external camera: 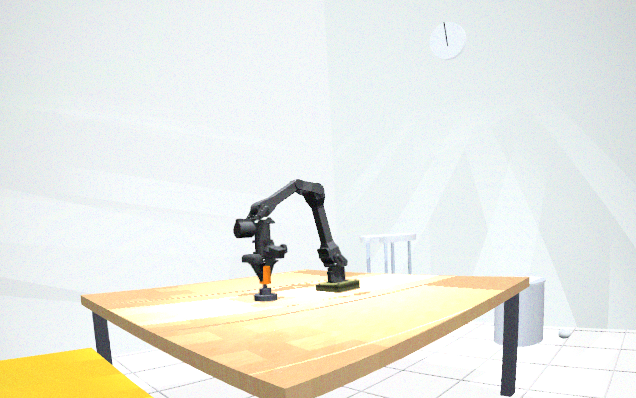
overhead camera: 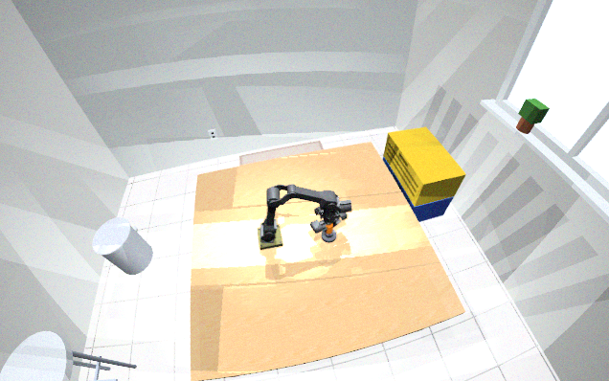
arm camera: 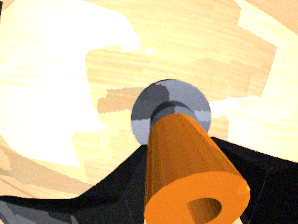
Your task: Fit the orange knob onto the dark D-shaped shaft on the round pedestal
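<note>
My gripper tip is 4 cm above the dark shaft. Round my gripper tip: orange knob (2 cm above).
</note>
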